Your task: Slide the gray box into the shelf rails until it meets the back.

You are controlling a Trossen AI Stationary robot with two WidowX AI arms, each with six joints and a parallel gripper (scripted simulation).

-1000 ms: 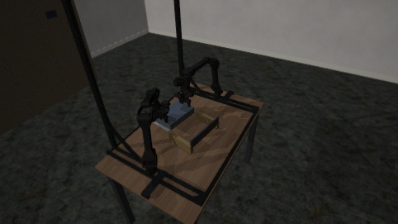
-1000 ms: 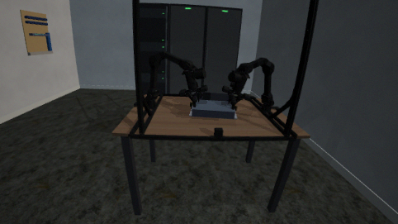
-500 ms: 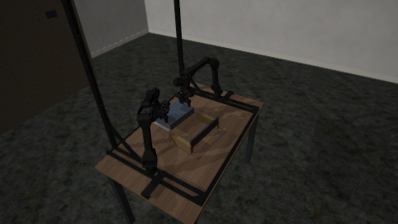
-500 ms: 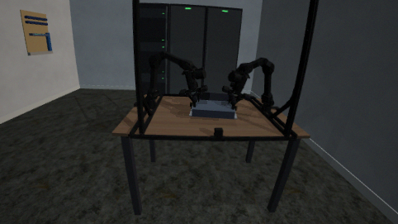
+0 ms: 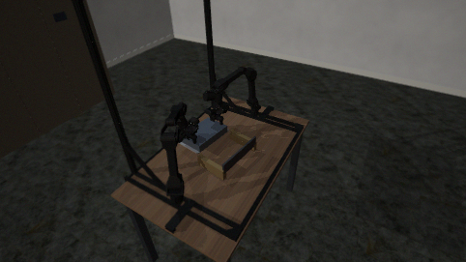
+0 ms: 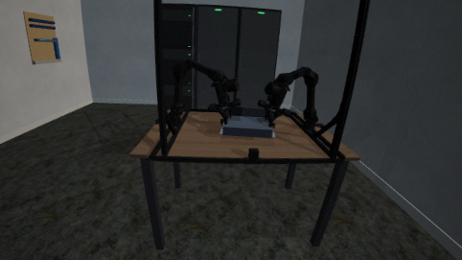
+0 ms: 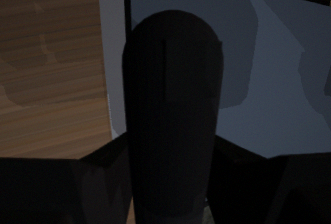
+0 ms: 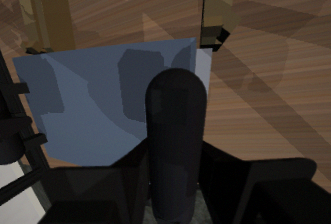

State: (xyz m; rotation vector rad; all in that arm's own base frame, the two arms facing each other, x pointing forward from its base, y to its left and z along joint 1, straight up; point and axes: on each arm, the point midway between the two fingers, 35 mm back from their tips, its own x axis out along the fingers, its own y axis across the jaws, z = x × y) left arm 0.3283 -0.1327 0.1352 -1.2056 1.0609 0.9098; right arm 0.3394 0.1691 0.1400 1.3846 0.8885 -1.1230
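Right now my left hand is 2 cm past the gray box, 12 cm to the left of it and 4 cm above it. The rest, counted from my left hand: dark bar 28 cm ahead, 17 cm to the right, 8 cm below.
The gray box lies 120 mm to the left of my right hand, 50 mm below it and 20 mm ahead of it. The rest, counted from my right hand: dark bar: 320 mm ahead, 80 mm to the left, 80 mm below.
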